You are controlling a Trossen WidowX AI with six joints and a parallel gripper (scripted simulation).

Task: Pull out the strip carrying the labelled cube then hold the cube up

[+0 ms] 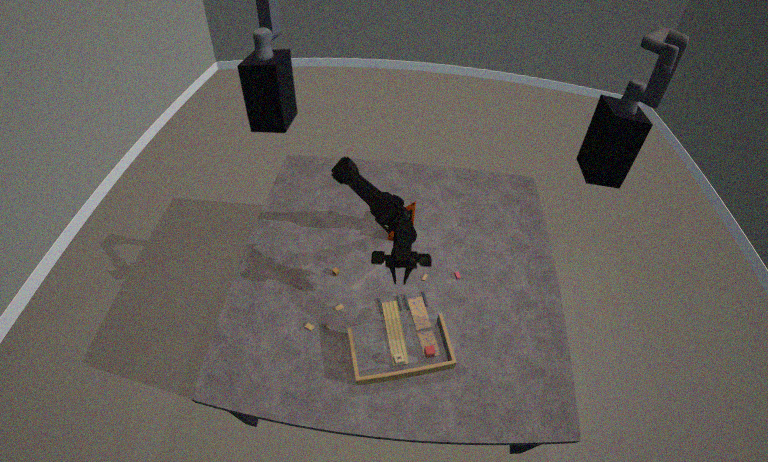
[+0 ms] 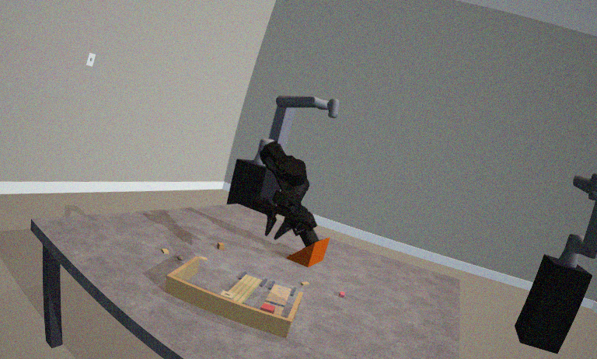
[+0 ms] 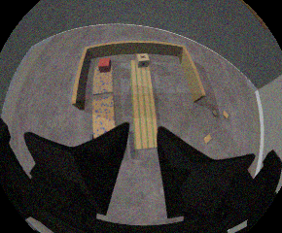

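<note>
Now: gripper tip 1 cm short of the blue-speckled strip, 8 cm to the right of it and 16 cm above it.
</note>
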